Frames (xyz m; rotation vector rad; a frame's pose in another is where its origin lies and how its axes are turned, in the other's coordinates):
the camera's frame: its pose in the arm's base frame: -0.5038 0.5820 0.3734 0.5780 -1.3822 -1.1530
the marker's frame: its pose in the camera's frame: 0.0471 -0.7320 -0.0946 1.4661 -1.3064 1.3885
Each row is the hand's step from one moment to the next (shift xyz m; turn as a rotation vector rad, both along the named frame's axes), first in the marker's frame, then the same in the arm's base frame.
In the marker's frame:
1: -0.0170 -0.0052 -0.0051 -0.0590 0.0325 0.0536
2: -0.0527 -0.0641 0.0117 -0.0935 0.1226 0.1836
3: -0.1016 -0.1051 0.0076 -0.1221 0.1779 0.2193
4: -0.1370 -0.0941 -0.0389 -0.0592 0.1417 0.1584
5: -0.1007 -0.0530 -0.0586 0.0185 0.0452 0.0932
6: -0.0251 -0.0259 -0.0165 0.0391 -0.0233 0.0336
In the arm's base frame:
1: 0.0158 -0.0055 0.0079 0.0553 -0.0284 -0.0596
2: 0.0324 -0.0688 0.0352 0.0885 -0.0570 -0.2154
3: 0.0696 -0.1100 0.0669 0.1235 -0.0487 -0.2775
4: 0.1139 -0.0832 0.0961 0.0648 -0.0171 -0.2102
5: 0.0928 -0.0306 0.0826 -0.0222 -0.0214 -0.1006
6: 0.0203 -0.0155 0.0303 -0.0488 -0.0263 -0.0115

